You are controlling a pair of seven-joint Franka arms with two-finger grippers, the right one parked.
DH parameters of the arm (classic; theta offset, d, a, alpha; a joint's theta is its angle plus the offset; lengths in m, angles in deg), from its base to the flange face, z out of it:
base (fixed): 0 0 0 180
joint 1: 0 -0.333 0 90
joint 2: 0 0 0 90
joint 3: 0 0.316 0.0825 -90
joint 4: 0 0 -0.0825 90
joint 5: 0 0.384 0 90
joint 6: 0 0 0.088 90
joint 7: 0 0.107 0 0
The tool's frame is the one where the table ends.
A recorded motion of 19 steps. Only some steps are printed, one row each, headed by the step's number.
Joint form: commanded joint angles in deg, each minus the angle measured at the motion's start. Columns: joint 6, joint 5, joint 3, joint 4, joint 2, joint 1, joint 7.
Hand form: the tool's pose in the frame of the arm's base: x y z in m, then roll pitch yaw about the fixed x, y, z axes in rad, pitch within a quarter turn. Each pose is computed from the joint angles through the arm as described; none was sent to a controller.
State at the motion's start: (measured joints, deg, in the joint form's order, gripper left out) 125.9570 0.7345 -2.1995 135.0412 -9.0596 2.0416 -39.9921
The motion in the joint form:
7: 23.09 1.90 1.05 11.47 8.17 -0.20 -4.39
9: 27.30 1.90 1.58 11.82 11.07 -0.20 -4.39
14: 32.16 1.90 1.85 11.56 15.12 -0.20 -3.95
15: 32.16 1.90 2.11 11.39 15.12 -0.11 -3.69
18: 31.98 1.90 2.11 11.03 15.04 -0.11 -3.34
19: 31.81 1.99 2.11 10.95 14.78 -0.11 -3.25
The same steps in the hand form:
7: 0.4560 -0.0248 0.2783 3.1189 -0.0607 0.6844
9: 0.4581 -0.0211 0.2599 3.1051 -0.0707 0.6927
14: 0.4624 -0.0197 0.2371 3.0905 -0.0824 0.6890
15: 0.4636 -0.0183 0.2382 3.0892 -0.0852 0.6875
18: 0.4659 -0.0184 0.2407 3.0868 -0.0890 0.6817
19: 0.4666 -0.0184 0.2430 3.0857 -0.0919 0.6790

